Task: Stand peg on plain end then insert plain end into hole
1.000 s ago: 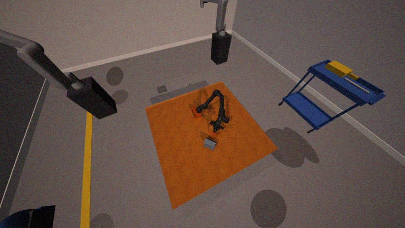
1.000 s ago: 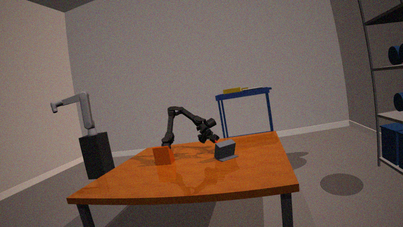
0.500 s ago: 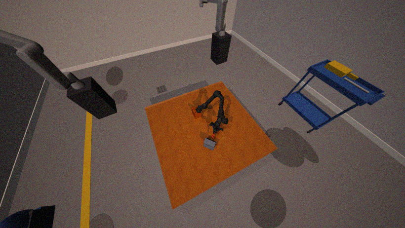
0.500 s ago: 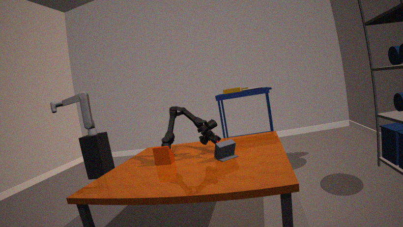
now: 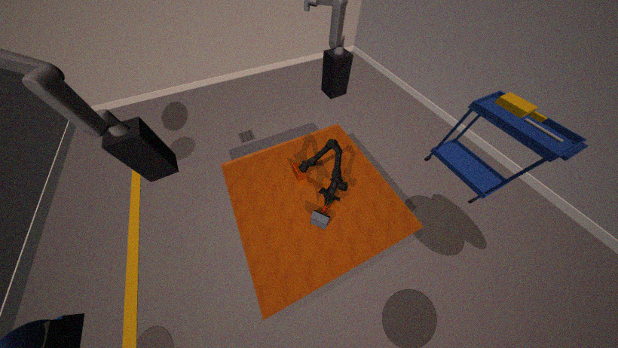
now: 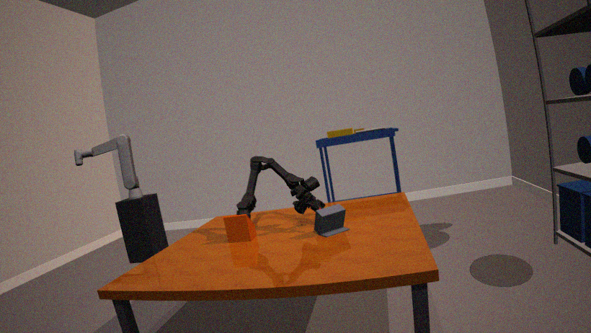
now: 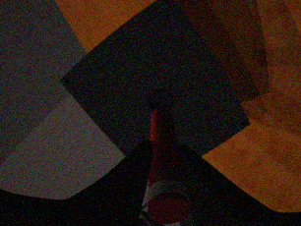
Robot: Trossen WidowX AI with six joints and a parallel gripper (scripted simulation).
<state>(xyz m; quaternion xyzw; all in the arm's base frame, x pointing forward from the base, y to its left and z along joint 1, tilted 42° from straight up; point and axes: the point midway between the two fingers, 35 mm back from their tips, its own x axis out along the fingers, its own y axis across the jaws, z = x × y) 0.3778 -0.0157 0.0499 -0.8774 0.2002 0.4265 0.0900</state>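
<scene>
My gripper tip is 5 cm short of the grey sloped panel, 7 cm to the left of it and 4 cm above it. The rest, counted from my gripper tip: red peg: 1 cm behind, 1 cm to the left, 1 cm above.
</scene>
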